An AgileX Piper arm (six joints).
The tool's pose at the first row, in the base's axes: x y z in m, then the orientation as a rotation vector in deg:
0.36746, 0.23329, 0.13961, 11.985, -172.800, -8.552
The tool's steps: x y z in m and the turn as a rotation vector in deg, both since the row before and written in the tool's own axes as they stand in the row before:
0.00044, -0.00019, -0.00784, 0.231, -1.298, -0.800
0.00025, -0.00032, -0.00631, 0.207, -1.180, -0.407
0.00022, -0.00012, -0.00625, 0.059, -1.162, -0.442
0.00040, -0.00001, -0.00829, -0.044, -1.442, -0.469
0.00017, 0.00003, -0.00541, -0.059, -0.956, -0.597
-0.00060, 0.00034, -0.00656, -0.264, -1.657, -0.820
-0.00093, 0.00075, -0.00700, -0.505, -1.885, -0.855
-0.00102, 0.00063, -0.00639, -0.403, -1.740, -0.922
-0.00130, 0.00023, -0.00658, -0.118, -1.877, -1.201
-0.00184, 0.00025, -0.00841, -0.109, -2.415, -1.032
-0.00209, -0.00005, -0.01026, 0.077, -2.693, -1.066
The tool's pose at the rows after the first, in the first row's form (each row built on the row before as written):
0.36800, 0.23233, 0.14739, 13.207, -174.069, -8.468
0.36842, 0.23141, 0.15363, 13.841, -175.240, -8.371
0.36870, 0.23070, 0.15984, 14.527, -176.367, -8.499
0.36878, 0.22987, 0.16810, 15.260, -177.750, -8.837
0.36878, 0.22935, 0.17349, 16.197, -178.634, -9.116
0.36942, 0.22913, 0.18005, -17.257, 177.635, 9.719
0.37011, 0.22927, 0.18712, -18.241, 175.598, 10.660
0.37071, 0.22929, 0.19359, -19.324, 173.679, 11.407
0.37146, 0.22888, 0.20025, -20.749, 171.550, 11.702
0.37232, 0.22830, 0.20880, -21.772, 168.924, 12.052
0.37288, 0.22712, 0.21919, -22.723, 166.011, 12.146

